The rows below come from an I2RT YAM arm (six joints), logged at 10 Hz.
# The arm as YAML. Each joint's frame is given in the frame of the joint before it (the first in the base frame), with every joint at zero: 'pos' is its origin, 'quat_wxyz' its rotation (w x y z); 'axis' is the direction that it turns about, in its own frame. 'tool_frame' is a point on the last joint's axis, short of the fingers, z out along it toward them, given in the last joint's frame.
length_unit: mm
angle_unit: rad
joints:
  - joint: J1
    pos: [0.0, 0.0, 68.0]
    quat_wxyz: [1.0, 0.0, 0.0, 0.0]
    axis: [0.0, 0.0, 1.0]
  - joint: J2
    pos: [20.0, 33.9, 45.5]
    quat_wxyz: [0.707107, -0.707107, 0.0, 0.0]
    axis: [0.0, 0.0, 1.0]
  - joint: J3
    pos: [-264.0, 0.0, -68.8]
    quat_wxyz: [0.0, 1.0, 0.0, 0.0]
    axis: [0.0, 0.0, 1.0]
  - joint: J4
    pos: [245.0, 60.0, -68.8]
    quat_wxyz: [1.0, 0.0, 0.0, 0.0]
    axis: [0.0, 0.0, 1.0]
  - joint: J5
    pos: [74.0, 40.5, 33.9]
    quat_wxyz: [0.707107, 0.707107, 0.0, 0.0]
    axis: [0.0, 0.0, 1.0]
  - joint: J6
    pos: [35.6, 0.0, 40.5]
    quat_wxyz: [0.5, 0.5, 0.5, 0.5]
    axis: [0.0, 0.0, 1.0]
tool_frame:
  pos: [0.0, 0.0, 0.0]
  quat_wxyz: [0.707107, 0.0, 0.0, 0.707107]
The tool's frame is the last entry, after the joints.
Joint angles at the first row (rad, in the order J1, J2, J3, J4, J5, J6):
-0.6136, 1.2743, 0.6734, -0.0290, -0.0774, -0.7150
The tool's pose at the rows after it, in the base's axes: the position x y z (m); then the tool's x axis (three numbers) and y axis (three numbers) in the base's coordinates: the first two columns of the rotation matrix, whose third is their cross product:
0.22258 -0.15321 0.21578 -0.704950 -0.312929 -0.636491 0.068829 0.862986 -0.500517
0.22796 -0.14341 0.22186 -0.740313 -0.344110 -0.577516 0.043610 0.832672 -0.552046
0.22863 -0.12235 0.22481 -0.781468 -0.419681 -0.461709 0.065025 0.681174 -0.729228
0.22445 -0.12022 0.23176 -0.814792 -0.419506 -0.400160 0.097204 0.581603 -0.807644
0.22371 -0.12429 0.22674 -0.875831 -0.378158 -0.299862 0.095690 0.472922 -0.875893
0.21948 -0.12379 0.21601 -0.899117 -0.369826 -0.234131 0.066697 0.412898 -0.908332
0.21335 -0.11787 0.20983 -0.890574 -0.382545 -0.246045 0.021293 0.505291 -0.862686
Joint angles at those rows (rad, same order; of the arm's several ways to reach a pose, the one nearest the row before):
-0.6137, 1.2815, 0.6922, -0.0403, -0.0823, -0.7262
-0.5601, 1.2703, 0.7162, -0.0913, 0.0112, -0.7544
-0.4548, 1.2123, 0.6530, 0.0079, 0.2696, -0.8440
-0.4373, 1.1796, 0.6351, 0.0550, 0.3999, -0.9062
-0.4343, 1.2021, 0.6109, 0.1318, 0.5502, -0.9878
-0.4323, 1.2085, 0.5578, 0.2135, 0.6120, -1.0562
-0.4296, 1.1796, 0.5581, 0.0804, 0.5398, -0.9934

